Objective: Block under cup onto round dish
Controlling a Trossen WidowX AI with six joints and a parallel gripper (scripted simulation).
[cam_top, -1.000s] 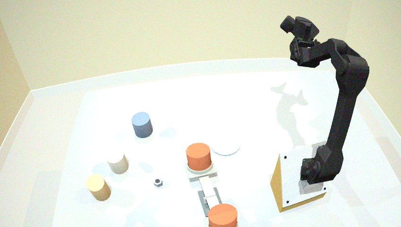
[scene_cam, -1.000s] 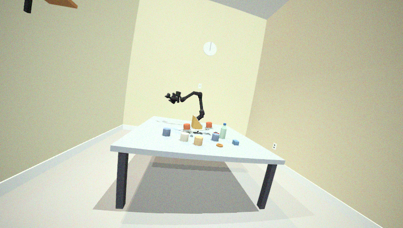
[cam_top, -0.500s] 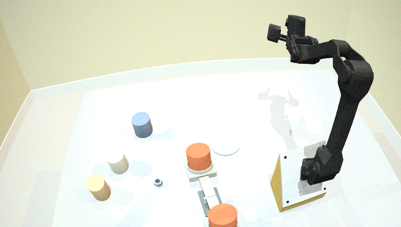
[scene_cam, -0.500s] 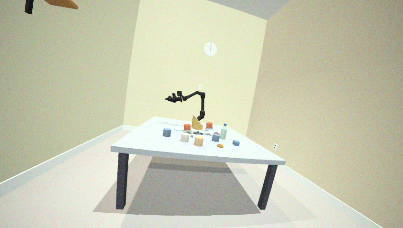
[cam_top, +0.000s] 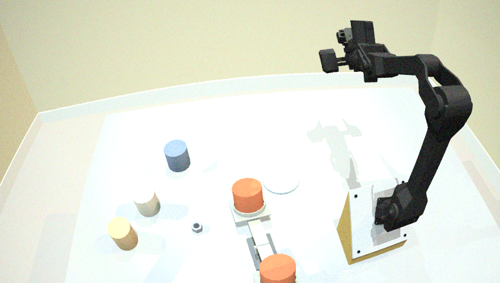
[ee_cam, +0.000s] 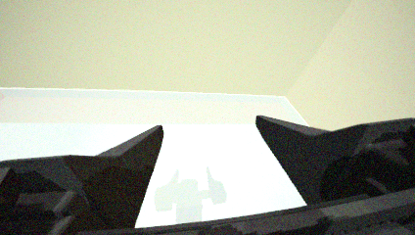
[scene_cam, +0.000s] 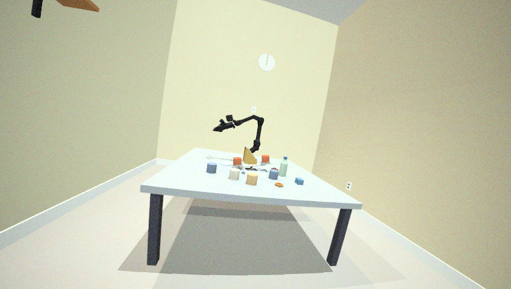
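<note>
The small green block is 29 cm to the left of my gripper tip, 29 cm ahead of it and 25 cm below it. Round my gripper tip: small grey nut (43 cm ahead, 34 cm to the left, 28 cm below); then round dish (28 cm below, 20 cm ahead, 19 cm to the left); then small balance (42 cm to the left, 26 cm ahead, 25 cm below).
</note>
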